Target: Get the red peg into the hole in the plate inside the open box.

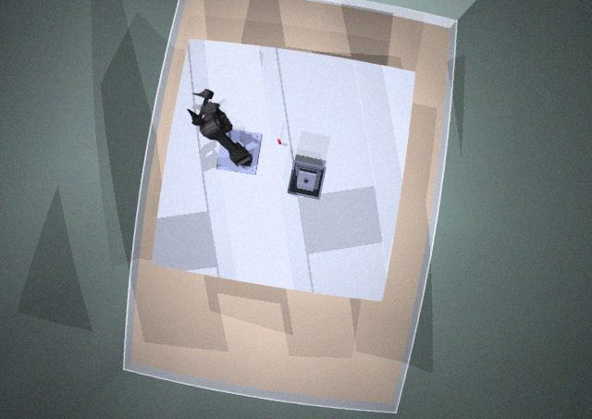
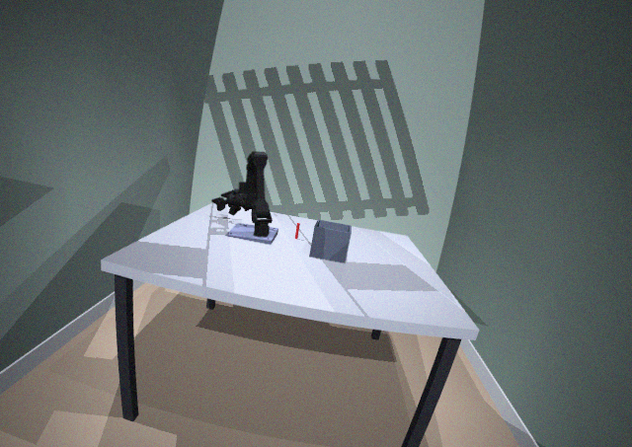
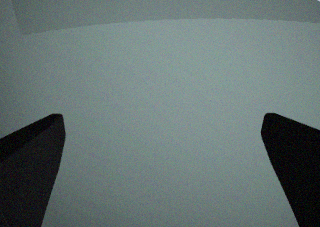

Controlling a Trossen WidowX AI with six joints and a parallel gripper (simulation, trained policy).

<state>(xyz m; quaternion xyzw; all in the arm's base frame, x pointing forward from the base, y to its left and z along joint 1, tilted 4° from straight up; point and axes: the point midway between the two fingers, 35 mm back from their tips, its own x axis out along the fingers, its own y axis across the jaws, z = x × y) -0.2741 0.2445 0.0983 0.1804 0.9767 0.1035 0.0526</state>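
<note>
Right now my gripper tip is 480 mm short of the red peg, 140 mm to the left of it and 70 mm above it.
</note>
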